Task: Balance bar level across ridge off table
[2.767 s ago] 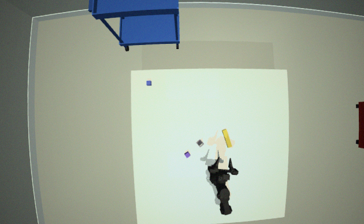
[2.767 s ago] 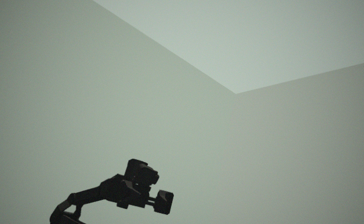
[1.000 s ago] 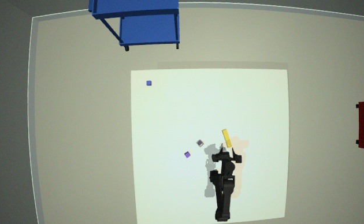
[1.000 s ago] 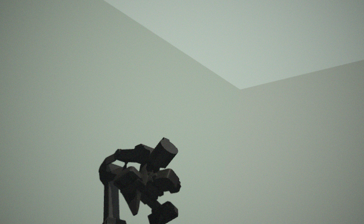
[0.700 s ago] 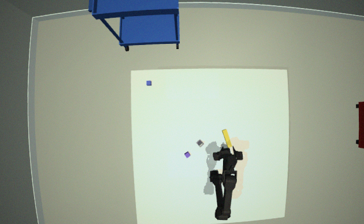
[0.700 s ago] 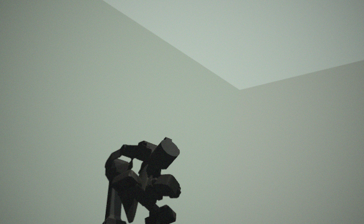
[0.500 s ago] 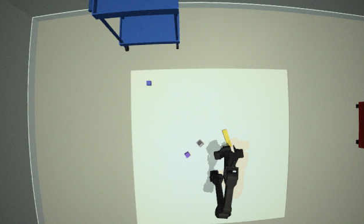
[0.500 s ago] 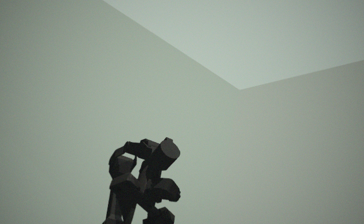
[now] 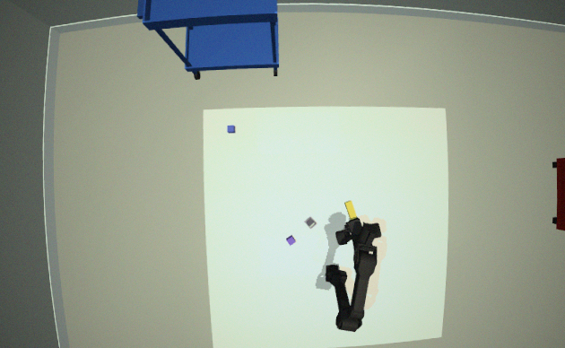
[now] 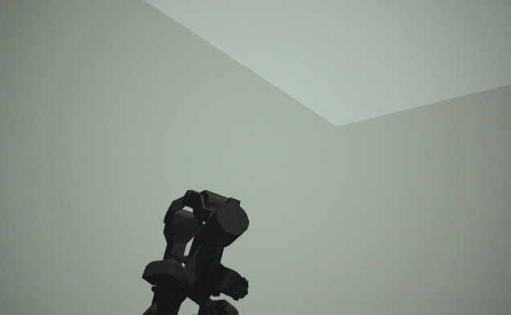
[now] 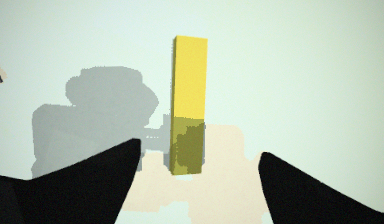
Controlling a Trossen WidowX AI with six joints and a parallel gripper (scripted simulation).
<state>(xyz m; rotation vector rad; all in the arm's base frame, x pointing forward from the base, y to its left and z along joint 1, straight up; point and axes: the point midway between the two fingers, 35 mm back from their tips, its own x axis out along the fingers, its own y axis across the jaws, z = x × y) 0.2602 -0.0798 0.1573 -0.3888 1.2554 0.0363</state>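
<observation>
Right now the yellow bar is 20 mm ahead of my gripper tip, 20 mm to the right of it and 120 mm below it. From my gripper tip the other things lie so: purple block 100 mm behind, 300 mm to the left, 110 mm below; blue cube 470 mm ahead, 590 mm to the left, 110 mm below.
</observation>
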